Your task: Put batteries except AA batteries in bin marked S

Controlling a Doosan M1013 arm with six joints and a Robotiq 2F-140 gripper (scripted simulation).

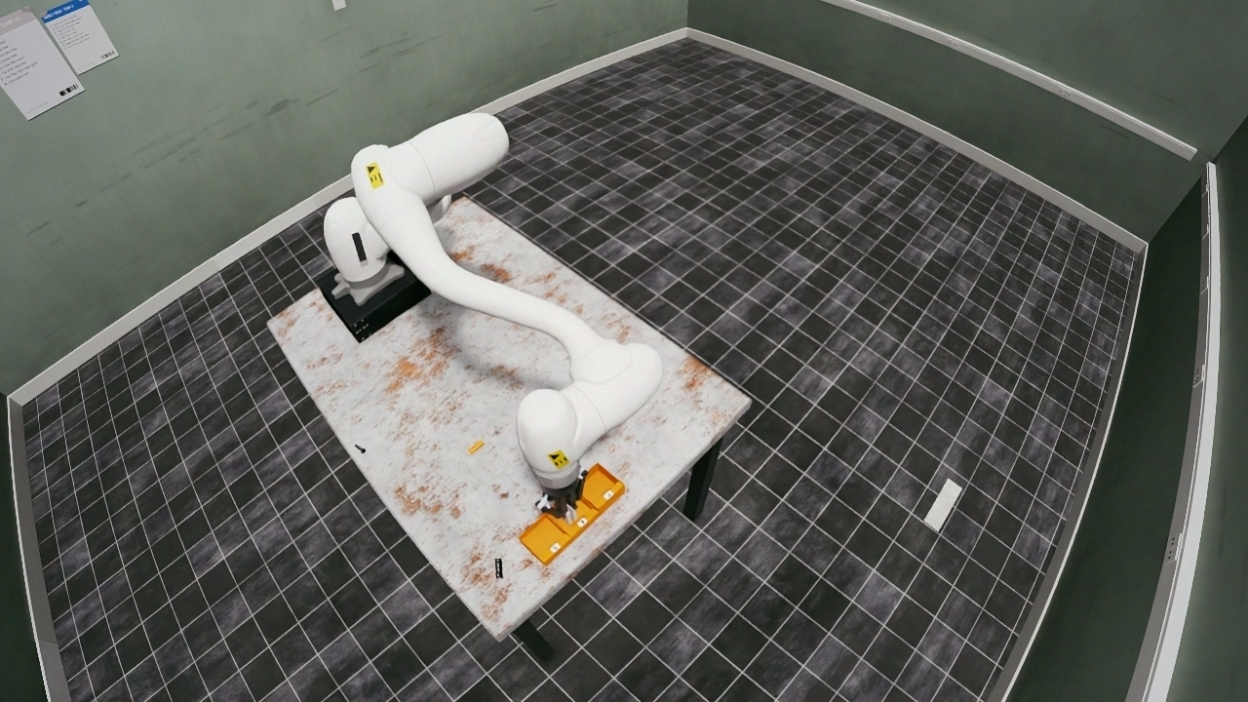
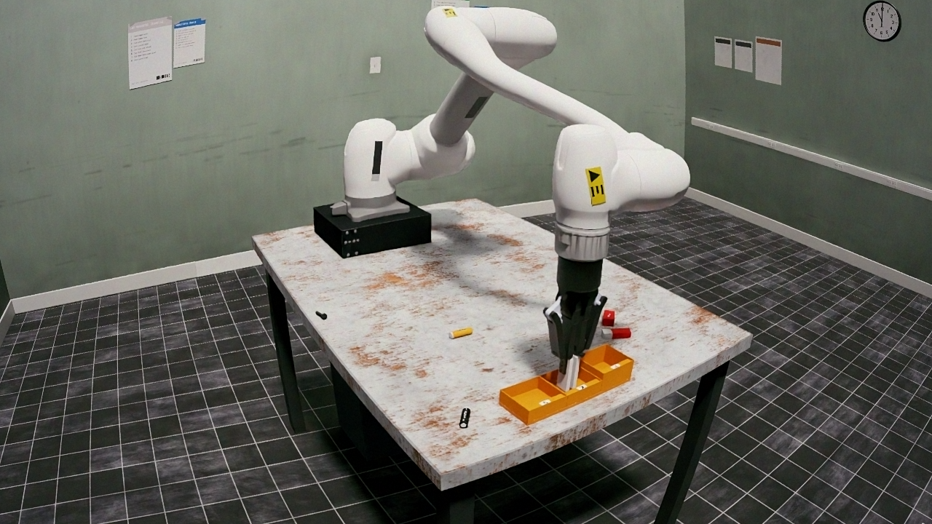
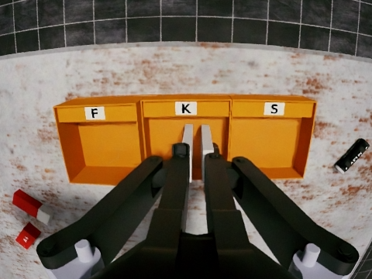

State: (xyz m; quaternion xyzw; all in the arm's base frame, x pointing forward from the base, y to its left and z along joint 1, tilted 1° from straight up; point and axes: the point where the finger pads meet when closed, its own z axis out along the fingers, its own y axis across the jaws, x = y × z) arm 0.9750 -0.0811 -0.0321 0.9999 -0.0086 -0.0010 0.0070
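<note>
My hand is 3 cm above the joined orange bins and 1 cm to the right of it. Round my hand: red cylinder: 24 cm to the left, 12 cm behind, 4 cm below; then red block battery: 29 cm to the left, 19 cm behind, 4 cm below; then black battery: 19 cm to the right, 4 cm below, 3 cm behind.
</note>
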